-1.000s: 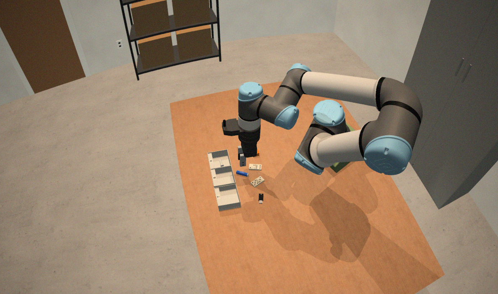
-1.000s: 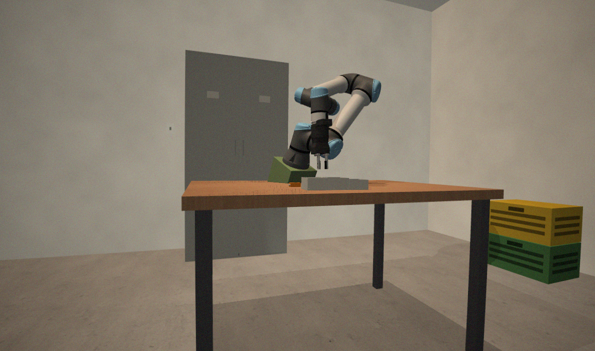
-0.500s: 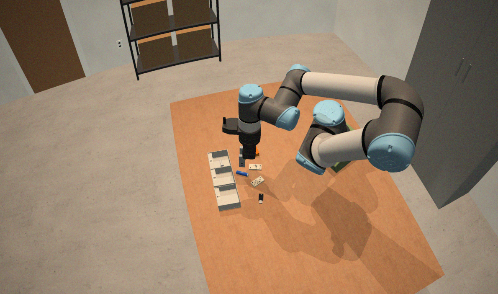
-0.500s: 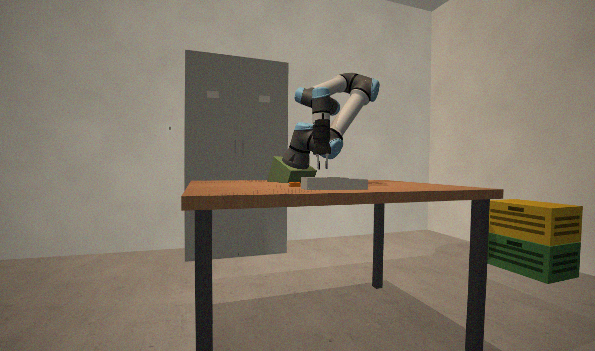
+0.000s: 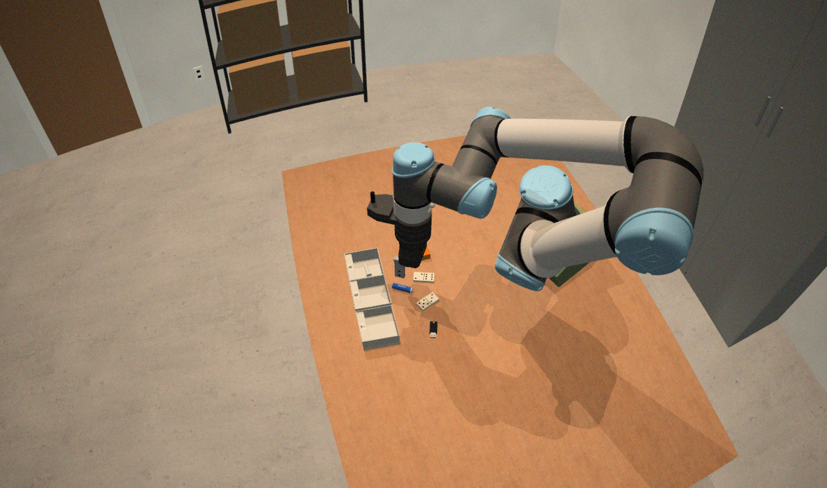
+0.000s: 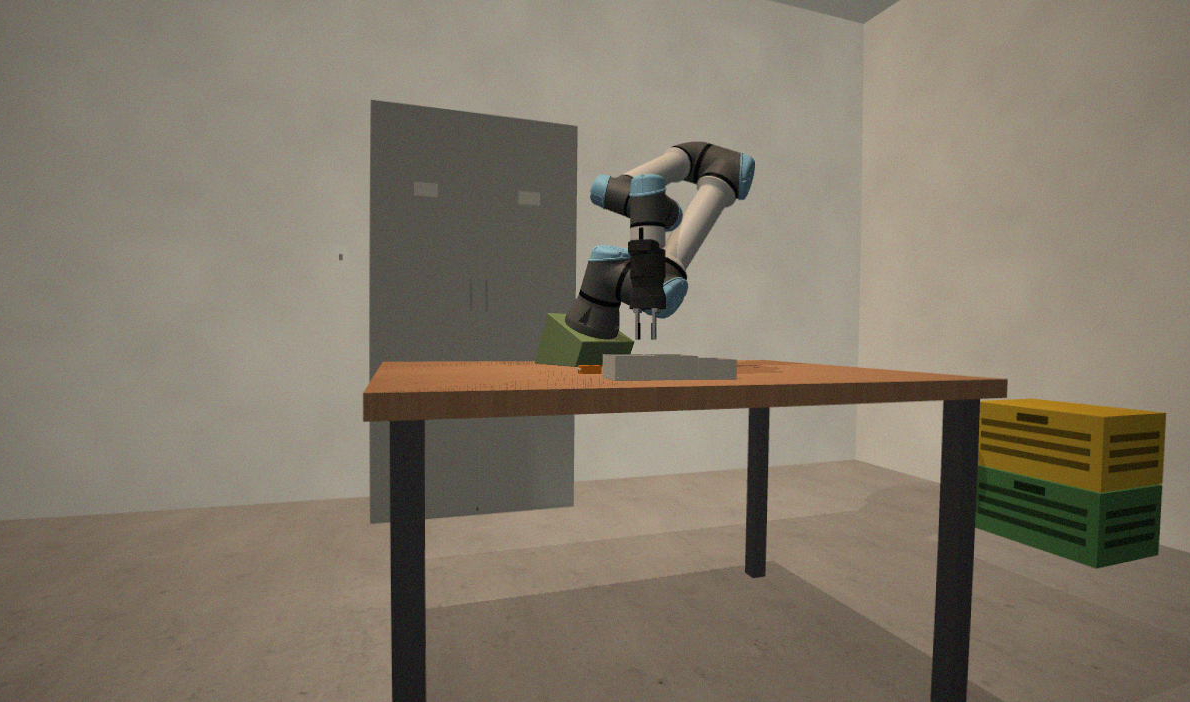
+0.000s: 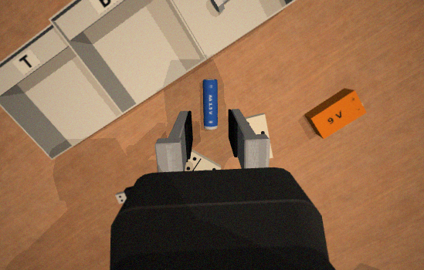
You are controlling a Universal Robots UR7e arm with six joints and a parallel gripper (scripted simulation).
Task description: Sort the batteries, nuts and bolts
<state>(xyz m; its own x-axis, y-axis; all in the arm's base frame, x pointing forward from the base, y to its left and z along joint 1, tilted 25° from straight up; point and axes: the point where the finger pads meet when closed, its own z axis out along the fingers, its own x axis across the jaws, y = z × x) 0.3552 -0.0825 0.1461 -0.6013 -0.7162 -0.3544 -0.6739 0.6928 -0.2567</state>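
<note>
The blue cylindrical battery lies 9 cm below my hand. From my hand the other things lie so: grey bolt: 8 cm to the right, 8 cm below, 6 cm ahead; then orange 9 V battery: 9 cm to the right, 9 cm behind, 8 cm below; then grey bin row: 8 cm ahead, 7 cm below.
</note>
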